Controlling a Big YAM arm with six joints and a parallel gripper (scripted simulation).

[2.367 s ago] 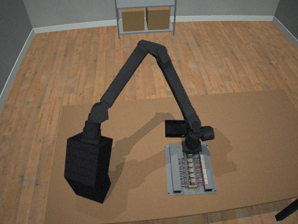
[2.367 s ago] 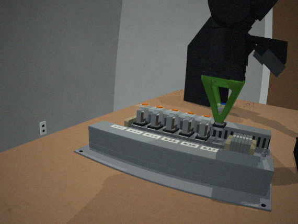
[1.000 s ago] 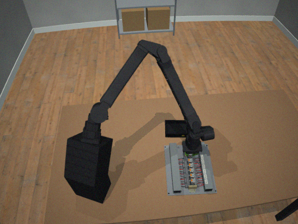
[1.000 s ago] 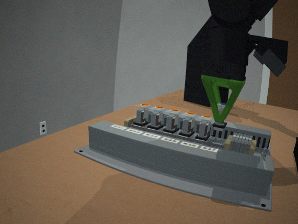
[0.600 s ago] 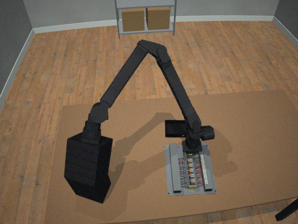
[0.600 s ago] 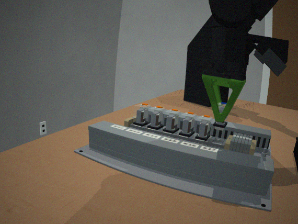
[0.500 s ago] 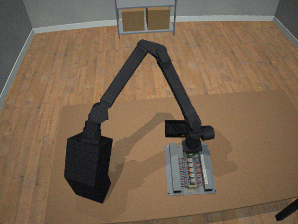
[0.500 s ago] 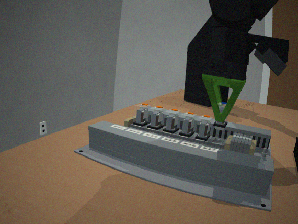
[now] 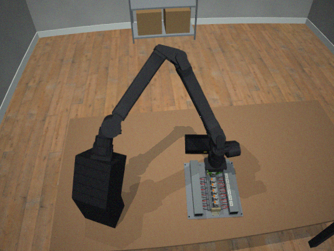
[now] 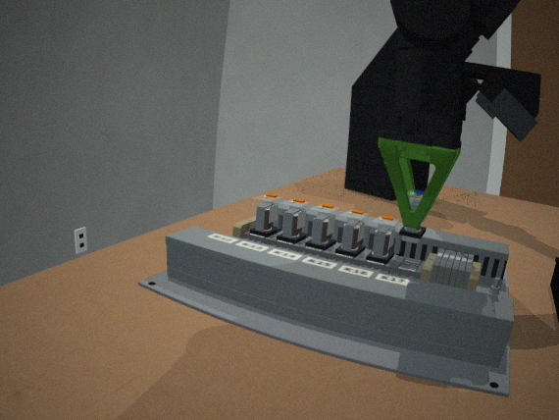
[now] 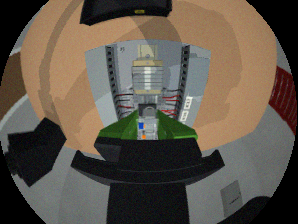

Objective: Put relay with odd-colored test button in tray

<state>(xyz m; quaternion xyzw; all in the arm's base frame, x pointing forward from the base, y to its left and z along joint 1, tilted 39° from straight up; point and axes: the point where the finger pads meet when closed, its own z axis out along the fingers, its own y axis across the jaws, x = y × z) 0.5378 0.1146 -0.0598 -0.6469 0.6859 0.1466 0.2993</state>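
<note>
My hand is right at the relay. From my hand the other things lie so: black tray 50 mm behind, 230 mm to the left, 60 mm below.
</note>
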